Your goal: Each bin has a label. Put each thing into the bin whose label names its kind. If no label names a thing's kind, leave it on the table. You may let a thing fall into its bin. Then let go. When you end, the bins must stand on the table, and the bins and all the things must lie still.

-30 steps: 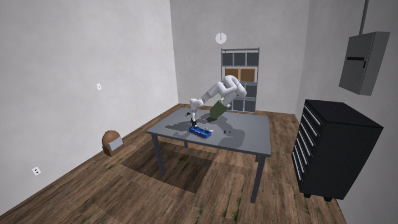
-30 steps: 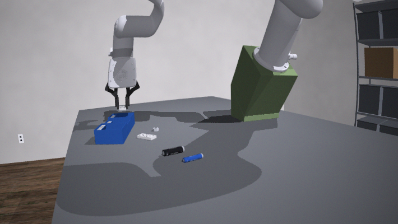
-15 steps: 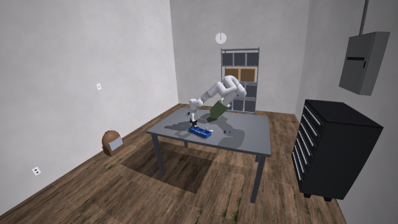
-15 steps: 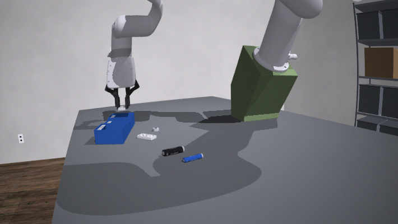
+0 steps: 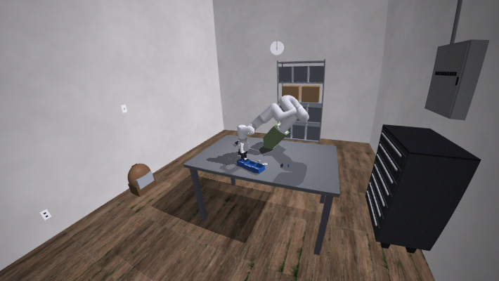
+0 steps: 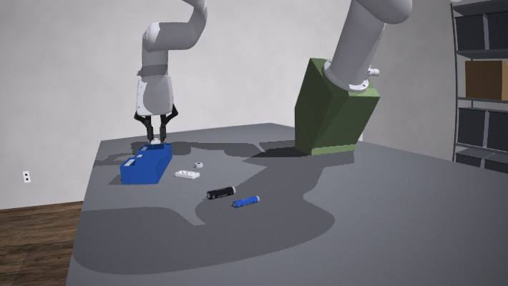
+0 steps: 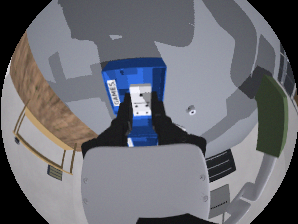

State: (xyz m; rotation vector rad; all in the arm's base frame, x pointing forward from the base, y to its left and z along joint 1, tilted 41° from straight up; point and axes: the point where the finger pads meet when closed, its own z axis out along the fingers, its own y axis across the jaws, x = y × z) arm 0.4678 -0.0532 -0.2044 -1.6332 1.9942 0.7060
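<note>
Now: the white domino 170 mm to the left of my hand, 70 mm below it and 60 mm behind it. The rest, counted from my hand: blue bin: 80 mm to the left, 50 mm below, 20 mm ahead; then white dotted piece: 20 mm below; then small nut: 100 mm to the left, 100 mm behind, 70 mm below.
</note>
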